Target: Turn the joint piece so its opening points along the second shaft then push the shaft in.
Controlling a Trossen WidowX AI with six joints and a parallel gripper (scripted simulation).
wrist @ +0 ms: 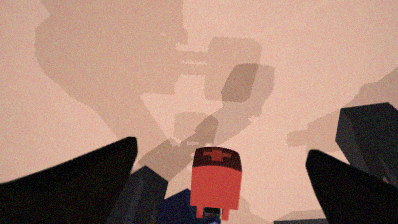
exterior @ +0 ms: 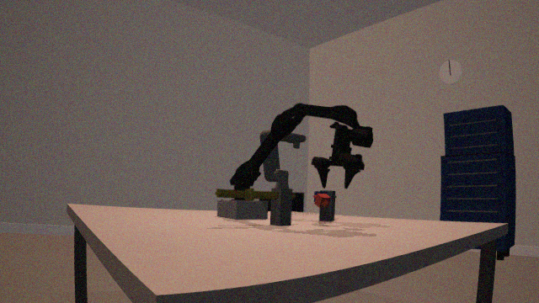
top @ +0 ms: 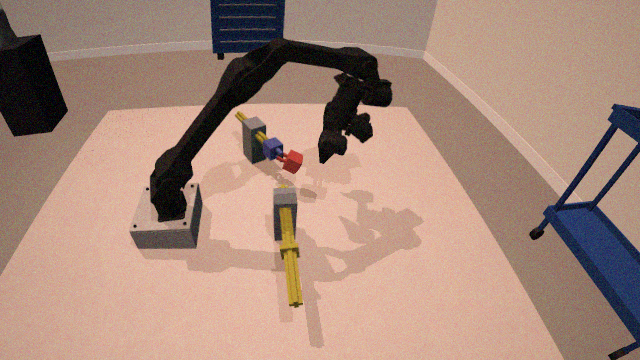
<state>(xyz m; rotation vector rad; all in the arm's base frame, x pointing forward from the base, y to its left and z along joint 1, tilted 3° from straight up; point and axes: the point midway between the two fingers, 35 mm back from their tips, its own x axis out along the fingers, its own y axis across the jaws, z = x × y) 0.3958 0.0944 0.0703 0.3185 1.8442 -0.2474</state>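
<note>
My gripper tip is now 8 cm past the red piece, 4 cm above it and 3 cm to the right of it.
</note>
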